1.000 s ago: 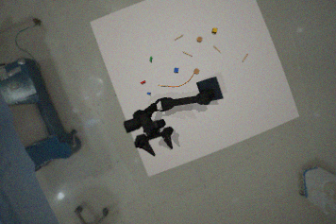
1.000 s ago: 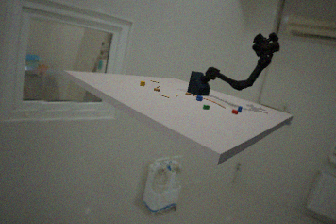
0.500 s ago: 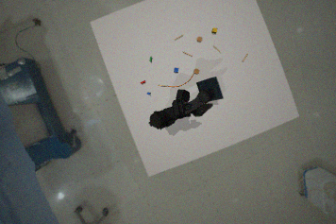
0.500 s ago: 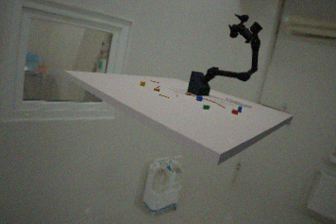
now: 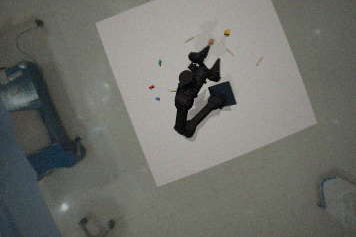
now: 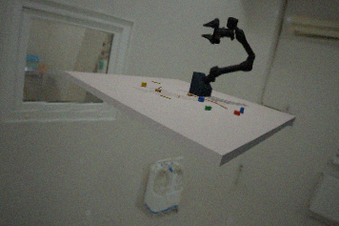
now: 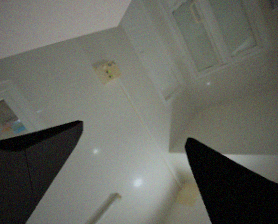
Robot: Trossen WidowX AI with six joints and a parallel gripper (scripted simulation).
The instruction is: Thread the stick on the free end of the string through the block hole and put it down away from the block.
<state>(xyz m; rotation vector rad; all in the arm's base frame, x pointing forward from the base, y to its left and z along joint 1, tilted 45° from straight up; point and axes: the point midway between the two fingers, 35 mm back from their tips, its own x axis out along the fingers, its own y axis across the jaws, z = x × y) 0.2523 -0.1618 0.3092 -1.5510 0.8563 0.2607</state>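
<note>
Now: gripper tip 20 mm past the blue cube, 110 mm to the right of it and 450 mm above it. From my gripper tip the other things lie so: round wooden button (60 mm behind, 40 mm to the right, 460 mm below); thin wooden stick (120 mm behind, 220 mm to the left, 460 mm below); round disc (170 mm ahead, 120 mm to the right, 460 mm below).
</note>
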